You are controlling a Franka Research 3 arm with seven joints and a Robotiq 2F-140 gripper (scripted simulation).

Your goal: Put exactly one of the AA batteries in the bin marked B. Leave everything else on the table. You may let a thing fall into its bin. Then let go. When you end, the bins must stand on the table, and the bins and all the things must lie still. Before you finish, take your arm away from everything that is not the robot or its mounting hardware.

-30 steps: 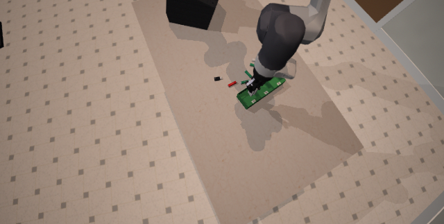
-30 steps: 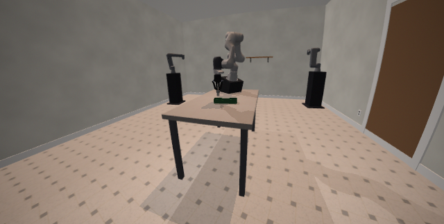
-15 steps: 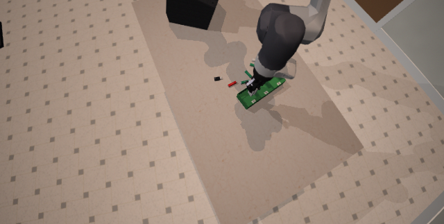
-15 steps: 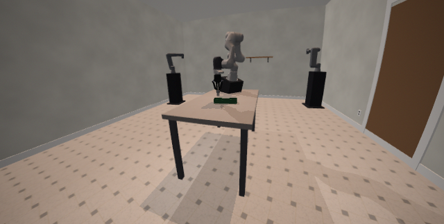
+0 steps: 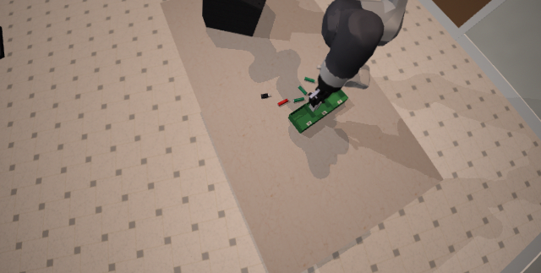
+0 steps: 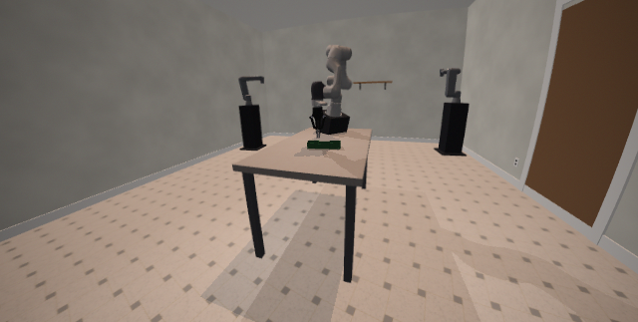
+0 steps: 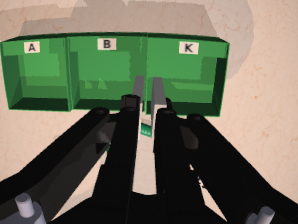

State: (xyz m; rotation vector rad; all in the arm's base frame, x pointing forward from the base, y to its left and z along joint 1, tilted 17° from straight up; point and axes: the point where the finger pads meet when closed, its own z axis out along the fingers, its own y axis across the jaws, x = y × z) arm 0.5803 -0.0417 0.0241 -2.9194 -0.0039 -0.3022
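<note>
Right now my hand is 40 mm to the right of the green bin and 90 mm above it. The rest, counted from my hand: green AA battery: 110 mm behind, 40 mm to the left, 100 mm below; black part: 170 mm behind, 110 mm to the right, 110 mm below; red cell: 100 mm behind, 60 mm to the right, 100 mm below.
</note>
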